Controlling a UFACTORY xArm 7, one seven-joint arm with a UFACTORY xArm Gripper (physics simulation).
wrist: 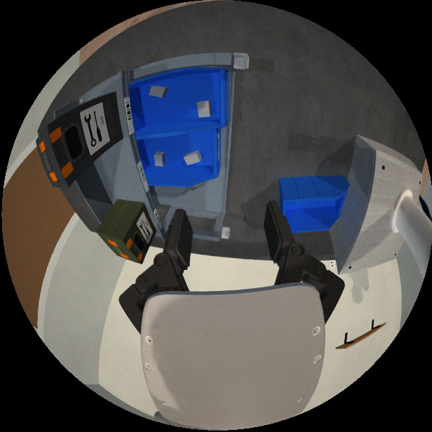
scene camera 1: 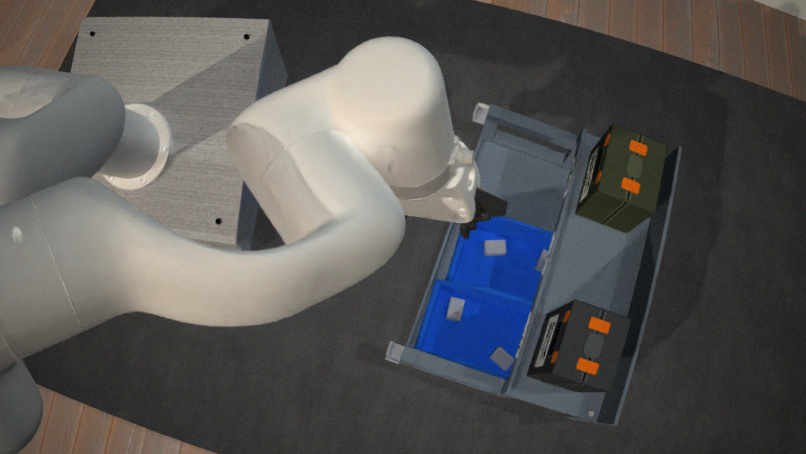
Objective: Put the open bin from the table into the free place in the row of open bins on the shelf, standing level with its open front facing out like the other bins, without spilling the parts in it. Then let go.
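Frame: origin at the arm's base, x ahead, y left, z up, level; millimetres.
Seen in the pictures: gripper, fingertip midpoint: (scene camera 1: 435,220); arm's base, link origin: (scene camera 1: 134,147).
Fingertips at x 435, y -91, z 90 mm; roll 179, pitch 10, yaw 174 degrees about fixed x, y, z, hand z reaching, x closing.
Observation:
Offsets run from my fingertips to a thing's top centre. "*": to the spot under its first point.
The loose blue open bin (wrist: 314,189) lies between the shelf and the robot's base in the wrist view, apparently tipped on its side with a ribbed outer wall up; no parts show in it. It does not show in the scene view, where the arm covers much of that side. The shelf {* dx +50, dy -161, dz -112 mm} (scene camera 1: 456,373) (wrist: 197,59) holds two blue bins side by side, one at its end {* dx +85, dy -98, dz -188 mm} (scene camera 1: 479,332) (wrist: 175,107) and one in the middle (scene camera 1: 510,270) (wrist: 180,142), with grey parts in them. The free place (scene camera 1: 533,180) is beside the middle bin. My gripper (scene camera 1: 485,218) (wrist: 226,216) is open and empty, above the shelf's front side.
A green toolbox {dx +240, dy +97, dz +2 mm} (scene camera 1: 623,174) (wrist: 122,225) and a dark toolbox {dx +181, dy -126, dz +27 mm} (scene camera 1: 592,349) (wrist: 72,142) stand on the shelf's other tier. The metal base block (scene camera 1: 186,73) (wrist: 370,200) is close beside the loose bin. A divider with labels runs behind the blue bins.

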